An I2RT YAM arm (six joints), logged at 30 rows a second.
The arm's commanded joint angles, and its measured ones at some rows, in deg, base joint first. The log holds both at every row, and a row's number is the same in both.
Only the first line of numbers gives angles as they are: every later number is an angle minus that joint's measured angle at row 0.
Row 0, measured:
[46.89, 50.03, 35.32, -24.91, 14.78, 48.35]
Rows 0 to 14, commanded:
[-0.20, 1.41, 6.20, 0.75, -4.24, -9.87]
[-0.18, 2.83, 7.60, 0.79, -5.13, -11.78]
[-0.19, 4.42, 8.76, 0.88, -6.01, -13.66]
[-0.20, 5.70, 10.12, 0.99, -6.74, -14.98]
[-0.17, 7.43, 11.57, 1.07, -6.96, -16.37]
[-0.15, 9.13, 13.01, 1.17, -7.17, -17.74]
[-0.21, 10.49, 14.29, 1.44, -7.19, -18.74]
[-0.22, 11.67, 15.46, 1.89, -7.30, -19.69]
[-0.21, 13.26, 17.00, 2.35, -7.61, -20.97]
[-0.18, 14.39, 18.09, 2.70, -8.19, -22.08]
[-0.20, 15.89, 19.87, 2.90, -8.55, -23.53]
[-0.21, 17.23, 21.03, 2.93, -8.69, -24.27]
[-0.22, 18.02, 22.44, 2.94, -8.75, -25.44]
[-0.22, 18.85, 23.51, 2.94, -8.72, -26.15]
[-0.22, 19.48, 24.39, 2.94, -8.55, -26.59]
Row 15, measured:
[0.00, 17.35, 18.91, 1.68, -7.86, -20.57]
